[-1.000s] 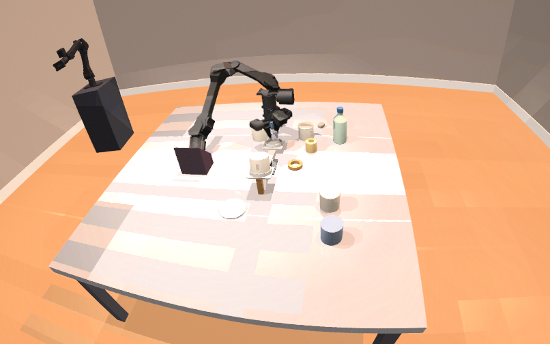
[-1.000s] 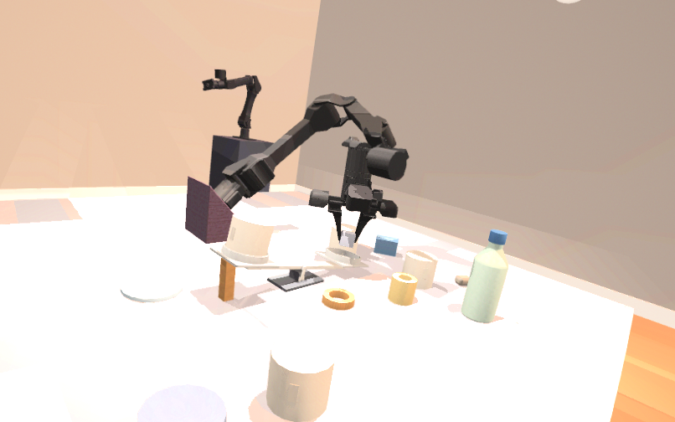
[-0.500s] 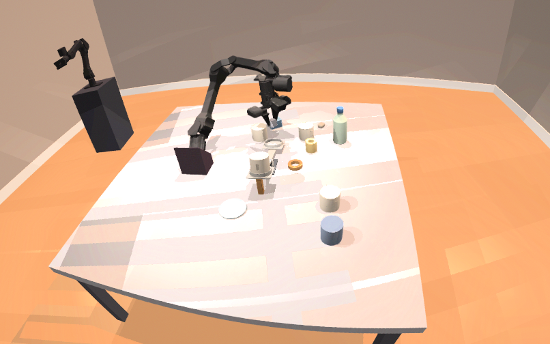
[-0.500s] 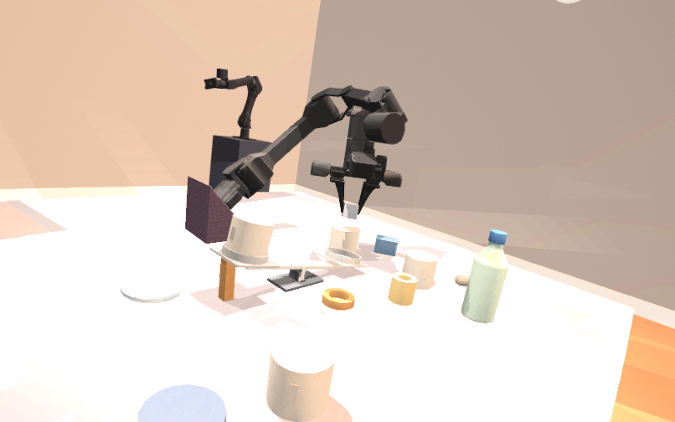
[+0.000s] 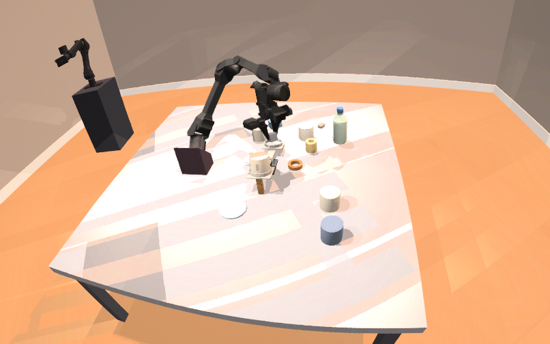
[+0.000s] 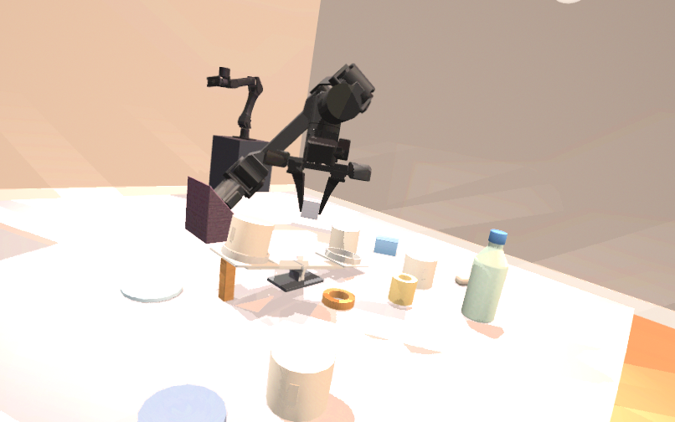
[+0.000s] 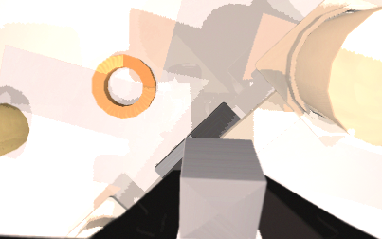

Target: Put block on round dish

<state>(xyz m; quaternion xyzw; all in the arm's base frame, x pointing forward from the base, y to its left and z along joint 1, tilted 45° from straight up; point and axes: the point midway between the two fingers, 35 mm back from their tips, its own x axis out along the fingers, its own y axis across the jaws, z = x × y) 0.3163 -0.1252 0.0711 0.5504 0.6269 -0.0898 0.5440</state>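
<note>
The round white dish lies 22 cm to the right of my gripper tip, 15 cm below it and 14 cm behind it. Also, from my gripper tip: grey block: 1 cm above; orange post: 14 cm to the right, 11 cm below, 5 cm behind; yellow cylinder: 15 cm ahead, 13 cm to the left, 13 cm below.
</note>
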